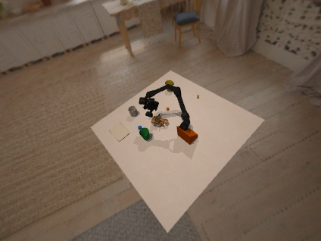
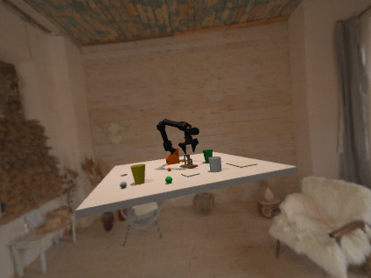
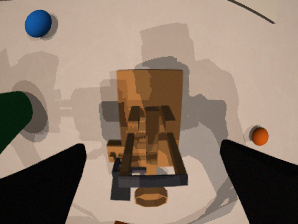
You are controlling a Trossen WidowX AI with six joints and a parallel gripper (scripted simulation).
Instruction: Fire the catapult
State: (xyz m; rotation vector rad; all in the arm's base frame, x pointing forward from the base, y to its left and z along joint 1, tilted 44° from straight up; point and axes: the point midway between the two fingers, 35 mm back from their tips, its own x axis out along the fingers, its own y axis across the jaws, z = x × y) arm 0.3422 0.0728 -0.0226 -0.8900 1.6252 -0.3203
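Now: the orange ball 200 mm to the right of my gripper tip, 110 mm below it and 10 mm ahead of it. Round my gripper tip: blue ball: 180 mm to the left, 100 mm below, 60 mm ahead; wooden catapult: 70 mm below, 60 mm behind, 20 mm to the right; green mug: 210 mm to the left, 90 mm below, 90 mm behind.
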